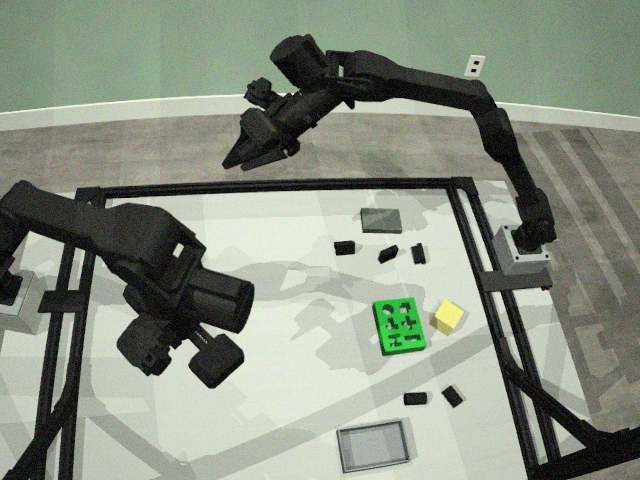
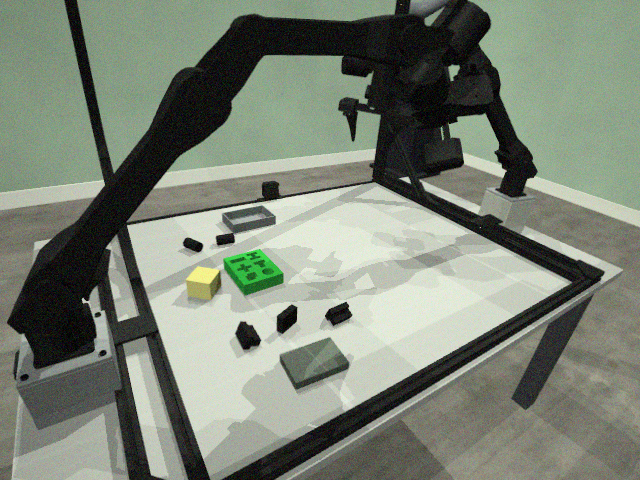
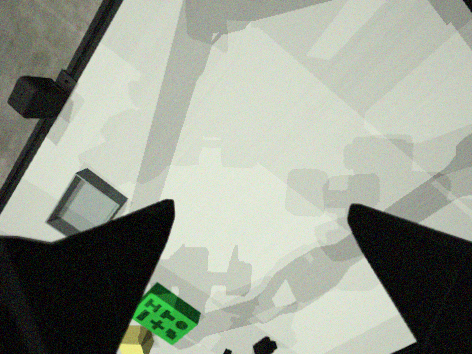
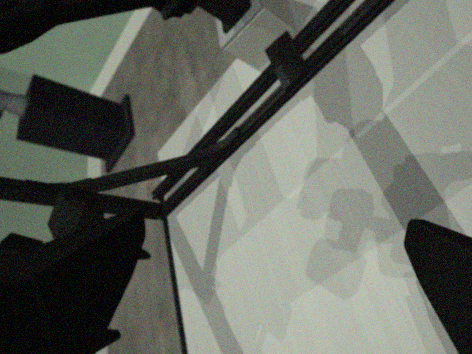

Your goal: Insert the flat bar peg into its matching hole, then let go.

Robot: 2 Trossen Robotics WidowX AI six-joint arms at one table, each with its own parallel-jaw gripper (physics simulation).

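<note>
The green hole board [image 1: 379,329] [image 2: 262,286] [image 3: 180,303] lies flat on the right part of the table. Several small black pegs lie around it. A slim upright peg [image 1: 389,253] [image 2: 287,318] looks like the flat bar, but I cannot tell for sure. My left gripper [image 3: 260,209] is open and empty, high over the table's middle, far from the pegs. My right gripper [image 1: 234,164] is open and empty, high beyond the table's far edge. Both are well away from the board.
A yellow cube [image 1: 448,316] [image 2: 203,282] [image 3: 134,341] sits beside the board. A grey slab [image 1: 381,220] [image 2: 313,362] lies past three of the pegs. An open grey tray [image 1: 341,450] [image 2: 247,224] [image 3: 101,182] lies near two more pegs [image 1: 415,398] [image 1: 452,396]. A black frame [image 1: 270,185] rims the table.
</note>
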